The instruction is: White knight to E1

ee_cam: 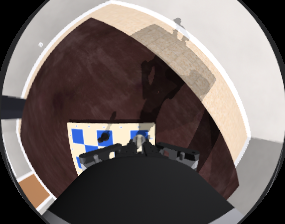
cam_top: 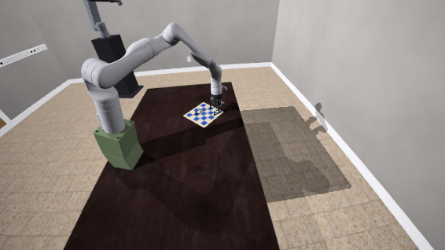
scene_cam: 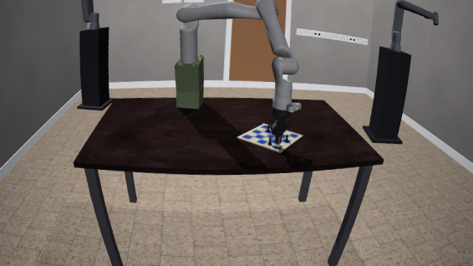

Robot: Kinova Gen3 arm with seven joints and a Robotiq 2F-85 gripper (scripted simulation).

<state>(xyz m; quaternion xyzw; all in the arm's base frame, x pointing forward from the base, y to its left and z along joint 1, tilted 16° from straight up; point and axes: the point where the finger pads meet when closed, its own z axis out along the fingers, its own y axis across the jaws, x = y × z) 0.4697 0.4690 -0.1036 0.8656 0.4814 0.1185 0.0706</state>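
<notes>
Now: the white knight 2 cm below my hand. Round my hand: chessboard 10 cm behind, 2 cm to the right, 4 cm below.
</notes>
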